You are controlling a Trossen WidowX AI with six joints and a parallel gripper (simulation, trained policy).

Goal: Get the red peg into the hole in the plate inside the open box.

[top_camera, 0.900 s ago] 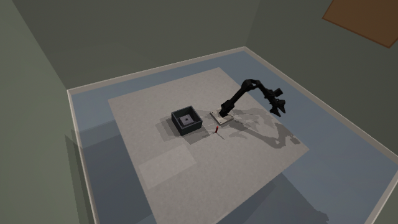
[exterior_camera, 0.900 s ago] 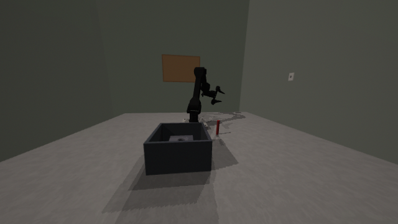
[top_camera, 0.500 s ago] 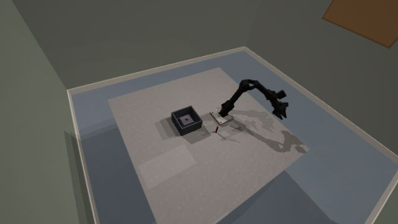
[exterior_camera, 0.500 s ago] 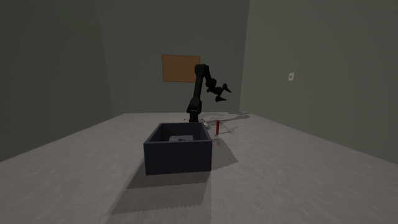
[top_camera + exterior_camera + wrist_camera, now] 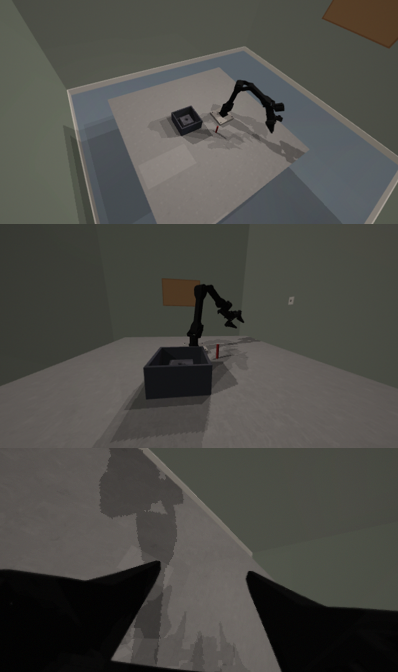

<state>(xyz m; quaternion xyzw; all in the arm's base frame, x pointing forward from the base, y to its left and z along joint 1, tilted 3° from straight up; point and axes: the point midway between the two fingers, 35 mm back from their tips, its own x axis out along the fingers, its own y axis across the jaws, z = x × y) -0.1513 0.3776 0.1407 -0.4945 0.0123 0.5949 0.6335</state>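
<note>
Right now the red peg is 300 mm ahead of my gripper tip, 290 mm to the right of it and 110 mm below it. The rest, counted from my gripper tip: grey plate 490 mm to the right, 480 mm ahead, 110 mm below; dark box 490 mm to the right, 480 mm ahead, 120 mm below.
</note>
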